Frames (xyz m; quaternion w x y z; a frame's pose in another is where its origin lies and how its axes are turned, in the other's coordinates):
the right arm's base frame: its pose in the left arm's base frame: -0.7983 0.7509 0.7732 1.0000 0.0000 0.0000 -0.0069
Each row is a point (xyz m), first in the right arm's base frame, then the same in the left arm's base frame.
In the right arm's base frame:
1: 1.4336 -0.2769 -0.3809
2: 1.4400 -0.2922 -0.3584
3: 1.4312 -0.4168 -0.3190
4: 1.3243 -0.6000 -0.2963
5: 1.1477 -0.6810 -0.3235
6: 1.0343 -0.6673 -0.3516
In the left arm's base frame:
1: 0.6313 0.4542 0.3923
2: 0.6375 0.4389 0.4148
3: 0.6270 0.3144 0.4542
4: 0.5176 0.1327 0.4769
5: 0.3399 0.0541 0.4497
6: 0.2267 0.0694 0.4216

